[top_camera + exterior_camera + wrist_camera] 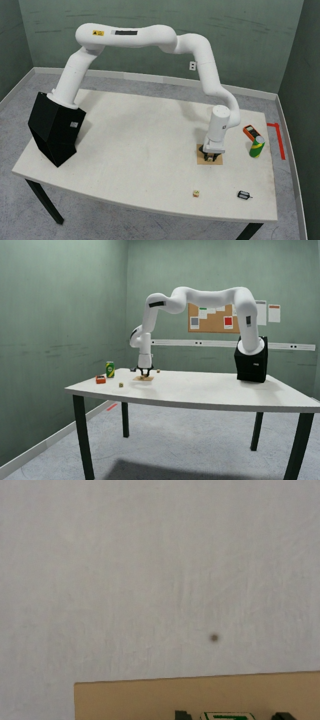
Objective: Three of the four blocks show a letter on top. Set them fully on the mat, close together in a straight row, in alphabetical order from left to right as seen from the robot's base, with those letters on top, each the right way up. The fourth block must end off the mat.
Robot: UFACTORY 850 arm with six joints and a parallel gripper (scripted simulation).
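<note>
Right now the tan mat is 40 mm to the left of my hand and 30 mm below it. From my hand the other things lie so: yellow can (260 mm ahead, 100 mm to the left, 30 mm above); then orange multimeter (250 mm ahead, 240 mm to the left, 10 mm below); then small black object (210 mm ahead, 200 mm to the right, 10 mm below).
</note>
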